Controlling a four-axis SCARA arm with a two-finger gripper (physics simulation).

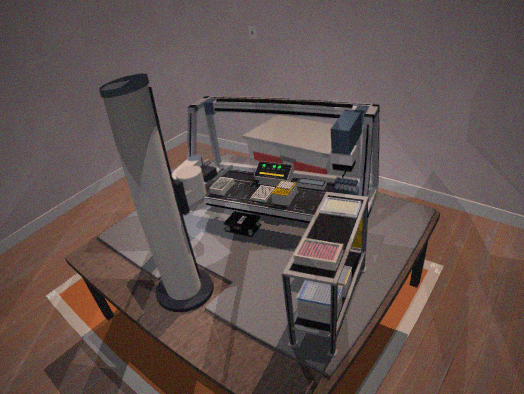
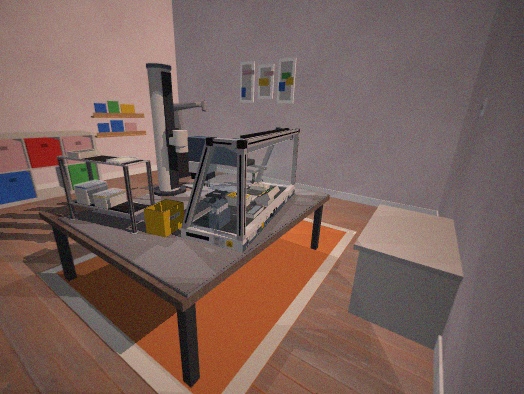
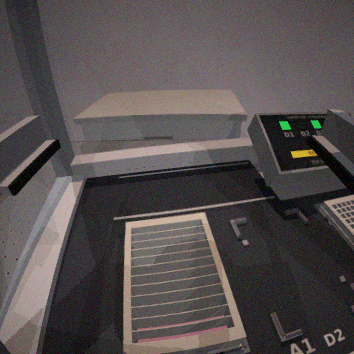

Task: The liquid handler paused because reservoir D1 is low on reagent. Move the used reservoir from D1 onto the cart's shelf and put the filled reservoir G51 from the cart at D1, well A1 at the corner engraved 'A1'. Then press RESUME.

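Places are measured from the arm's base along level axes (x right, y back, z down), in centimetres.
Pixels of known places: gripper, between the fingertips: (image 1: pixel 220 163) (image 2: pixel 261 169) (image 3: pixel 179 122); arm's base, origin of its link: (image 1: pixel 184 290) (image 2: pixel 169 191).
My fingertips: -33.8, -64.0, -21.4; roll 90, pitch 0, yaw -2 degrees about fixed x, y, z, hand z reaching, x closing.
Ahead of a thing's pixels: the offset from my fingertips to its middle, as dx, dy, dz. "spot": to the spot under its first point.
My gripper (image 3: pixel 179 122) is open and empty; its fingers stand wide apart above the left end of the deck, with the used reservoir below and between them. The used reservoir @(-0.9, +1.2, +13.6) (image 1: pixel 221 185) (image 3: pixel 175 280) is a cream tray of long channels, mostly grey, with pink in the nearest ones. It sits at the deck's left end; its D1 label does not show. A cream reservoir with pink channels @(+92.7, +51.8, -16.4) (image 1: pixel 319 251) stands on the near end of the cart's top (image 2: pixel 129 200); its label is unreadable. The control panel @(spot: +20.6, -17.0, +8.6) (image 1: pixel 272 171) (image 3: pixel 280 145) shows green lights and a yellow bar, partly covered by the right finger.
A white plate @(+23.3, -4.2, +14.5) (image 1: pixel 262 193) and a yellow-topped rack @(+35.4, -6.9, +11.9) (image 1: pixel 284 191) stand on the deck. Frame posts (image 1: pixel 192 130) (image 3: pixel 42 90) rise around it; a blue-grey head @(spot: +71.7, -6.0, -27.8) (image 1: pixel 346 132) hangs at right. A pale tray @(+86.2, +26.6, -15.6) (image 1: pixel 342 206) is on the cart's far end. A yellow bin @(+78.3, +7.9, +13.4) (image 2: pixel 165 217) stands beside the cart.
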